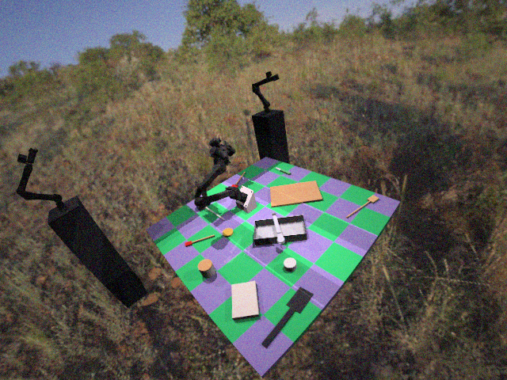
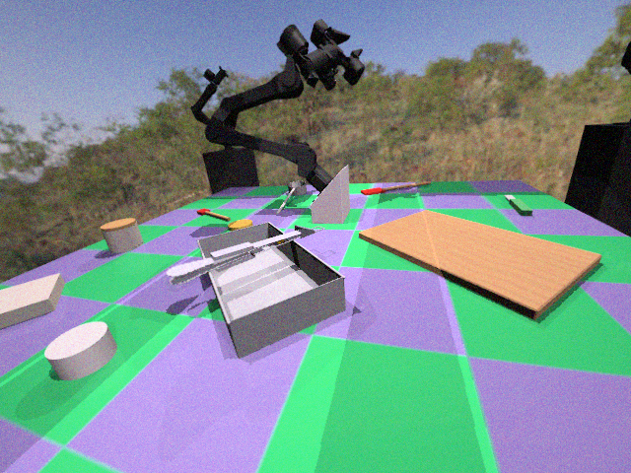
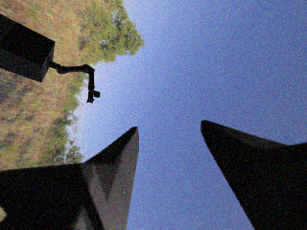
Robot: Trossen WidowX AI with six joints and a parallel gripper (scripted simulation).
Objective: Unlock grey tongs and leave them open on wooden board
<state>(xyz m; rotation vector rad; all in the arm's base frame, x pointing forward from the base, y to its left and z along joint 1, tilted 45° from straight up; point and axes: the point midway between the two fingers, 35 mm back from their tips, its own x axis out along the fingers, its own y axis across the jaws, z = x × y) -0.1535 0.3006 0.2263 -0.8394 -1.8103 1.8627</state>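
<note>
My gripper tip is now 56 cm short of the roasting tin, 12 cm to the left of it and 44 cm above it. Round my gripper tip: cork-lidded jar 44 cm ahead, 58 cm to the right, 44 cm below; wooden board 39 cm ahead, 24 cm to the left, 46 cm below; white cylinder 77 cm ahead, 28 cm to the right, 45 cm below.
</note>
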